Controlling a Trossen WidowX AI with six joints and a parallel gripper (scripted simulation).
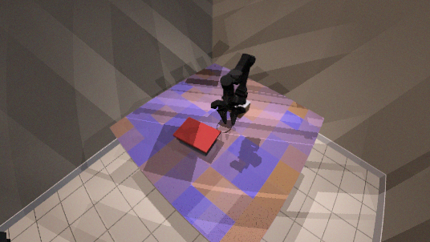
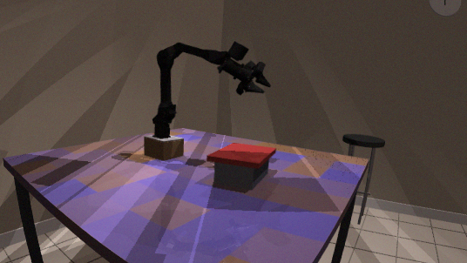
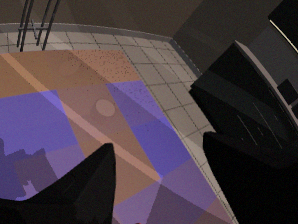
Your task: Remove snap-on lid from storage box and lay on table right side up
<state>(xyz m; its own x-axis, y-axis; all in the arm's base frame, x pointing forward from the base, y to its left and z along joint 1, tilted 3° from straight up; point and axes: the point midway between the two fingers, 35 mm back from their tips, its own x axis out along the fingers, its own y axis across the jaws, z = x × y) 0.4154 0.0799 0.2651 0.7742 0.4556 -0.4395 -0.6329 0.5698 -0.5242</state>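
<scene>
The red lid is 230 mm below my gripper tip, 210 mm to the right of it and 10 mm behind it. Also, from my gripper tip: dark grey storage box: 270 mm below, 210 mm to the right, 10 mm behind.
</scene>
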